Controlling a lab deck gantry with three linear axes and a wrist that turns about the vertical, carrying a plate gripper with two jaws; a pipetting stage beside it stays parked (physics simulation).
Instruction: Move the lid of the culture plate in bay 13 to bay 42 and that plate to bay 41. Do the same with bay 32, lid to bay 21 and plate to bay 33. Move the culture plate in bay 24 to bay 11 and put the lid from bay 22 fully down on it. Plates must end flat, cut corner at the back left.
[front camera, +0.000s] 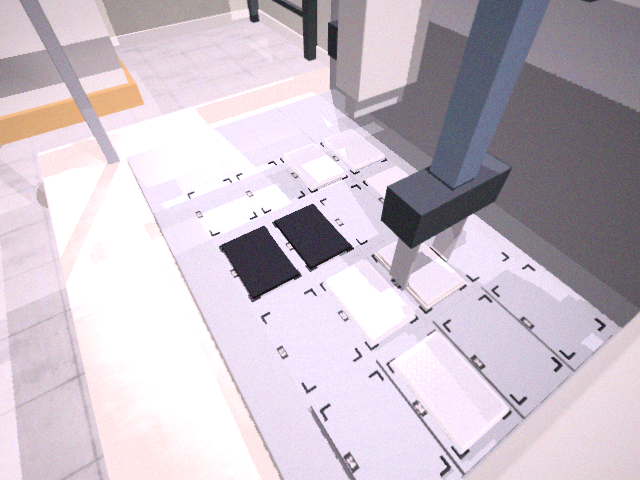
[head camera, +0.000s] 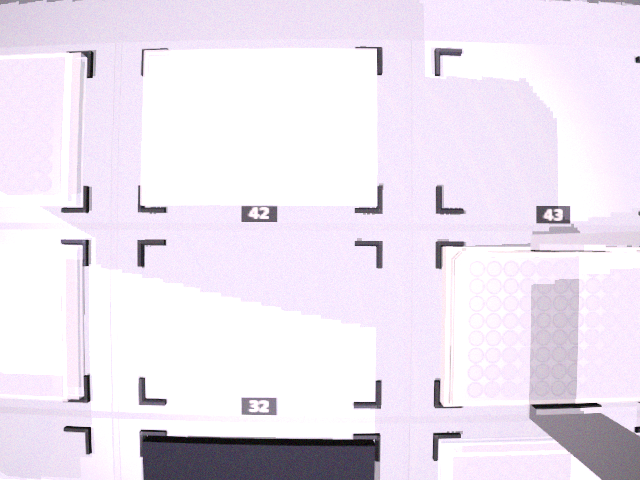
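Pixels of known places: gripper, between the fingertips: (front camera: 418, 267) (head camera: 561, 326); robot's base, origin of its link: (front camera: 189, 195).
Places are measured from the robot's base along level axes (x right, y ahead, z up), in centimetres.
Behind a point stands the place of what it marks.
My gripper (front camera: 423, 273) {x -25.7, y 39.2, z 0.9 cm} (head camera: 568, 328) {x -25.7, y 39.2, z 0.9 cm} is low at bay 33, its jaws against the long sides of a pale culture plate (front camera: 439, 281) {x -26.2, y 43.3, z 1.6 cm} (head camera: 491, 330) {x -25.7, y 35.0, z 1.6 cm}. The plate looks flat between the corner marks; its wells show and its cut corner is back left. A white lid (front camera: 390, 180) {x -36.4, y 19.5, z 0.8 cm} (head camera: 258, 129) {x -36.2, y 22.8, z 0.8 cm} lies in bay 42. A pale plate (front camera: 356, 149) {x -36.4, y 7.7, z 1.4 cm} (head camera: 31, 124) {x -36.5, y 10.5, z 1.4 cm} is in bay 41. A dark lid (front camera: 312, 235) {x -14.8, y 23.4, z 0.8 cm} (head camera: 258, 462) {x -18.3, y 22.9, z 0.8 cm} lies in bay 22. A pale plate (front camera: 449, 387) {x -14.7, y 55.9, z 2.9 cm} stands in bay 24. Bay 13 and bay 32 hold no plate. Glare hides what bays 11 and 21 hold.
A second dark piece (front camera: 258, 260) {x -4.1, y 23.2, z 0.8 cm} lies in bay 12, beside bay 22. White labware (front camera: 369, 304) {x -14.3, y 40.4, z 1.4 cm} (head camera: 511, 467) {x -18.2, y 36.4, z 1.4 cm} is in bay 23, close to the near jaw. Another pale piece (front camera: 317, 167) {x -25.6, y 8.4, z 1.4 cm} (head camera: 31, 330) {x -25.4, y 10.6, z 1.4 cm} is in bay 31. A pale column stands behind the deck.
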